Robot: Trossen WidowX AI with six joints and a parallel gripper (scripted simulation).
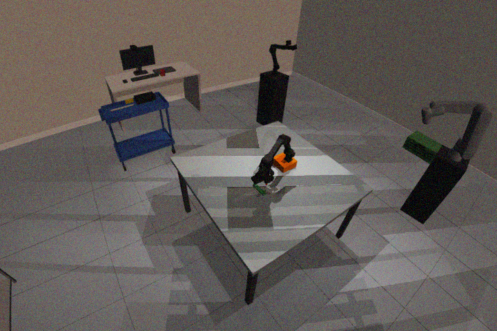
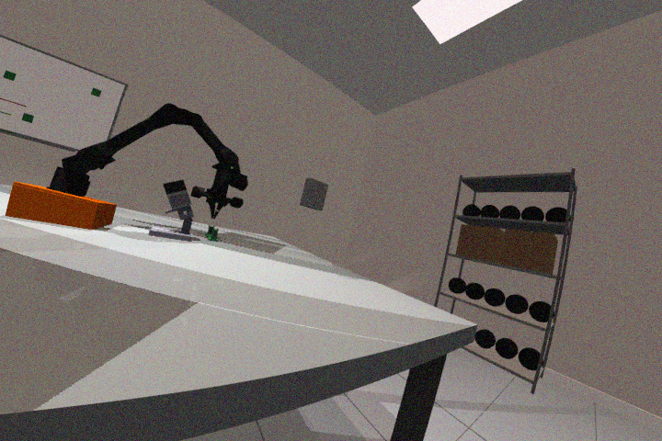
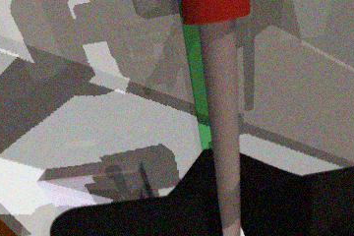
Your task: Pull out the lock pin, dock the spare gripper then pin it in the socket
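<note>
Now: the green bracket 5 cm below my gripper tip, 1 cm to the left of it and 1 cm ahead of it. From my gripper tip the other things lie so: spare gripper (13 cm behind, 9 cm to the right, 5 cm above); grey mount (12 cm behind, 9 cm to the right, 2 cm below).
</note>
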